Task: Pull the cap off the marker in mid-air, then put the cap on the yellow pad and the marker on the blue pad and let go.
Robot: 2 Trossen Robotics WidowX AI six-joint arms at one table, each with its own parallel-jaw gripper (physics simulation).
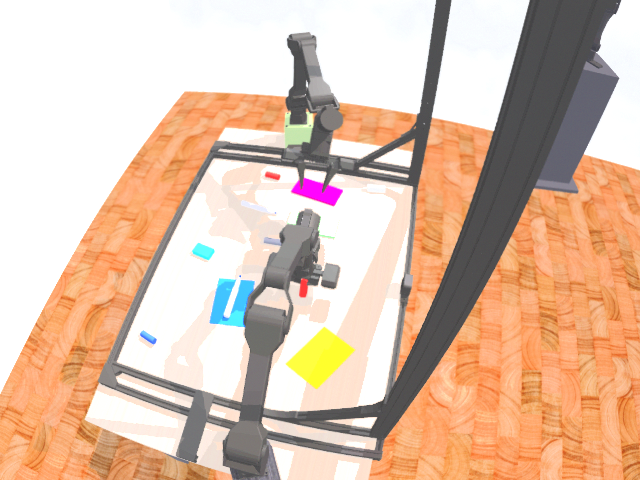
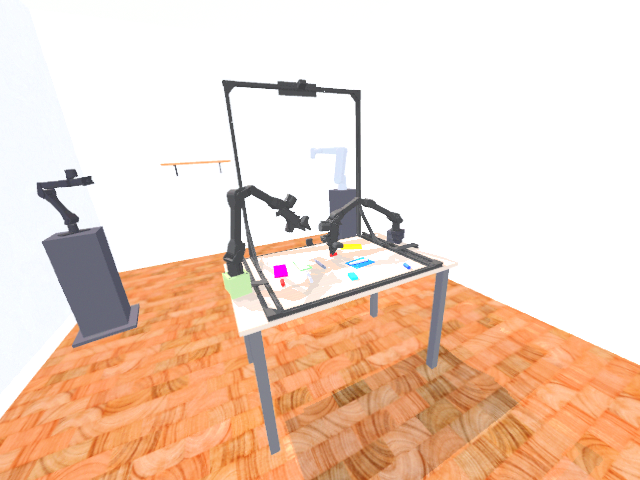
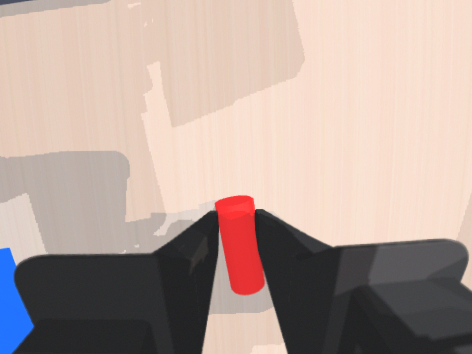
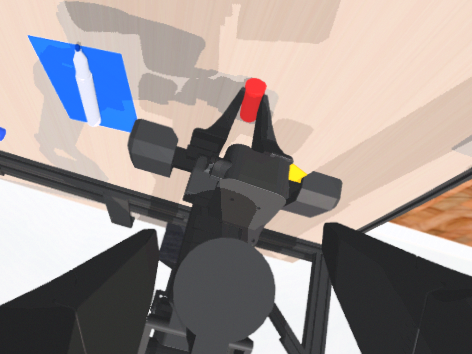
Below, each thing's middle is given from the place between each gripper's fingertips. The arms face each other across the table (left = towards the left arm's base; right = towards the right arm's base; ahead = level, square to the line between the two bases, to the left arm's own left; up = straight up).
Right now my left hand is 360 mm to the left of the magenta pad (image 1: 311, 189), 10 mm past it and 10 mm above it.
My right gripper is now 20 cm to the left of the magenta pad and 20 cm above it.
